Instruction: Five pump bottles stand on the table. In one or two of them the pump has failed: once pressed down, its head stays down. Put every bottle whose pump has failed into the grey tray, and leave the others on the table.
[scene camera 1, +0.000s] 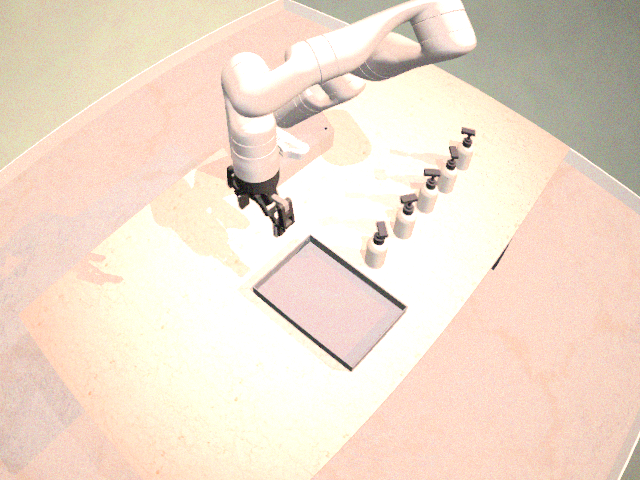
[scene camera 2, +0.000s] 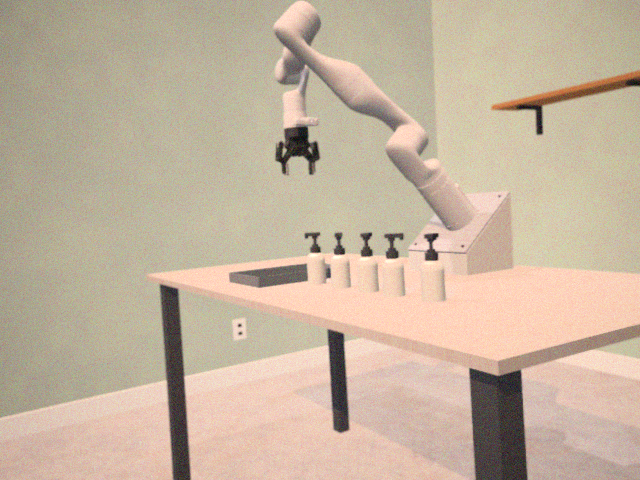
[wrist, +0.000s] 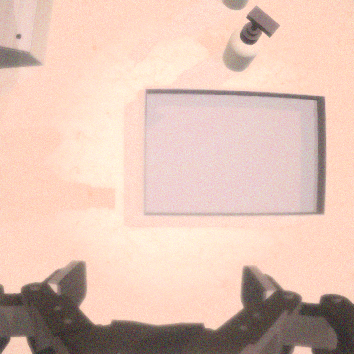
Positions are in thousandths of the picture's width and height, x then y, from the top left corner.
Labels:
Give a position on a pump bottle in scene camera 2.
532, 551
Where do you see my gripper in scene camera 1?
409, 457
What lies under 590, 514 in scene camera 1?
A pump bottle.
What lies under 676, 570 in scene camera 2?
A pump bottle.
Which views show the grey tray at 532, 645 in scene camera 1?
Scene camera 1, scene camera 2 and the wrist view: all of them.

